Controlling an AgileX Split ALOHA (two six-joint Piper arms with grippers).
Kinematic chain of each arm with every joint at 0, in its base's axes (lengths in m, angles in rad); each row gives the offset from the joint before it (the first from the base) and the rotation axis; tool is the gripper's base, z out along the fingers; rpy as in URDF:
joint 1: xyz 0 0 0.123 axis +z
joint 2: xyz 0 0 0 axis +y
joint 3: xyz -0.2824 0 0.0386 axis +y
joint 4: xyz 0.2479 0 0.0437 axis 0.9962 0 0.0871
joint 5: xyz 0 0 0 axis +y
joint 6: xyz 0.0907 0 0.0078 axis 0.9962 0 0.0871
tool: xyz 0 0 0 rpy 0 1.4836 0
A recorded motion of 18 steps. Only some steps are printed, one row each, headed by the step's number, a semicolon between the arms.
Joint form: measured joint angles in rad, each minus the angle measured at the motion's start. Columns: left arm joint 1, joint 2, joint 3, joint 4, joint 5, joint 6; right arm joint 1, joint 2, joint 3, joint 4, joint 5, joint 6.
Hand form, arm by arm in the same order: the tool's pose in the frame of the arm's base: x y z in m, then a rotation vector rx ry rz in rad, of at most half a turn. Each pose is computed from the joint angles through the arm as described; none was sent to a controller.
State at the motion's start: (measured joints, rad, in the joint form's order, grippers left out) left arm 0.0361 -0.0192 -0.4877 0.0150 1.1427 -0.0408; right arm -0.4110 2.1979 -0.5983 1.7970 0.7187 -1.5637
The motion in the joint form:
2: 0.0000 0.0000 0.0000 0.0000 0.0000 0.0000; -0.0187 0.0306 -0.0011 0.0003 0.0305 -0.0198
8: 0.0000 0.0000 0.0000 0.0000 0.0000 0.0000; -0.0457 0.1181 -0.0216 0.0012 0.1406 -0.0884
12: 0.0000 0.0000 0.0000 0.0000 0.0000 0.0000; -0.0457 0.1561 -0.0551 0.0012 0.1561 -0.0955
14: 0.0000 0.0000 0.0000 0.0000 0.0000 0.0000; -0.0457 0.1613 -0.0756 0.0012 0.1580 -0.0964
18: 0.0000 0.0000 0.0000 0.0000 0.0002 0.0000; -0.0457 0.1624 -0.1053 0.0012 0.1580 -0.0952
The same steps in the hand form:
2: -0.0100 0.0009 0.2671 -0.0830 2.1177 0.0154; 0.2509 -0.0484 0.0067 0.8380 2.5614 0.9979
8: -0.0100 0.0009 0.2671 -0.0830 2.1177 0.0154; 0.2500 -0.0479 -0.0069 0.8031 2.5082 1.1250
12: -0.0100 0.0009 0.2671 -0.0830 2.1177 0.0154; 0.2554 -0.0496 -0.0145 0.7936 2.4988 1.1419
14: -0.0100 0.0009 0.2671 -0.0830 2.1177 0.0154; 0.2606 -0.0520 -0.0151 0.7797 2.4887 1.1363
18: -0.0100 0.0009 0.2671 -0.0830 2.1179 0.0154; 0.2687 -0.0560 -0.0144 0.7586 2.4724 1.1229

